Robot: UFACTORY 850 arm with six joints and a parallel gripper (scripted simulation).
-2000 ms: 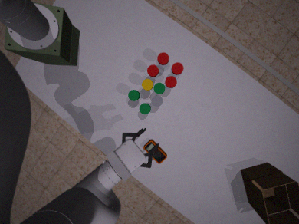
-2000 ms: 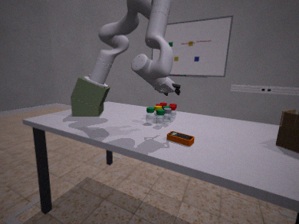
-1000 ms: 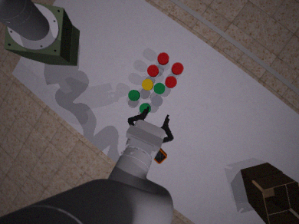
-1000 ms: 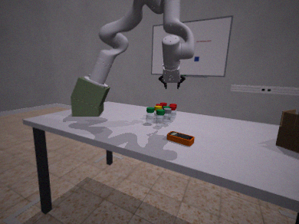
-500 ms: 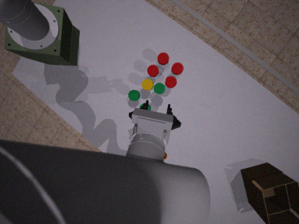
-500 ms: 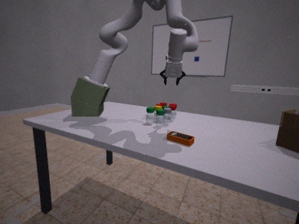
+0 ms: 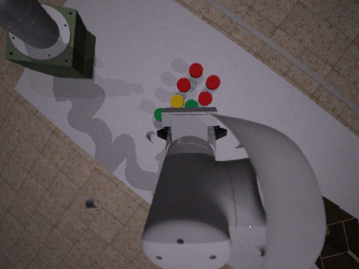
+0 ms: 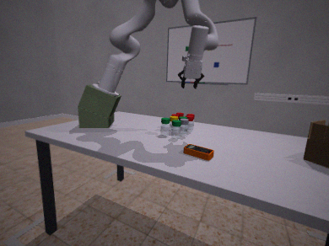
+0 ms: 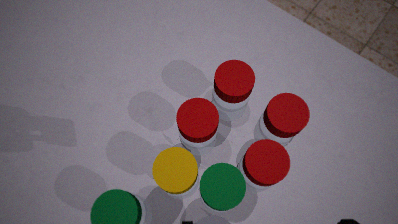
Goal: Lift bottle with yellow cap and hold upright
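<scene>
Now: the yellow-capped bottle 27 cm below my hand, 9 cm behind it and 4 cm to the left of it. Also, from my hand: grey-capped bottle: 27 cm below, 2 cm behind, 1 cm to the right; then cardboard box: 69 cm ahead, 24 cm below, 16 cm to the right; then orange multimeter: 30 cm below, 27 cm to the right, 10 cm ahead.
</scene>
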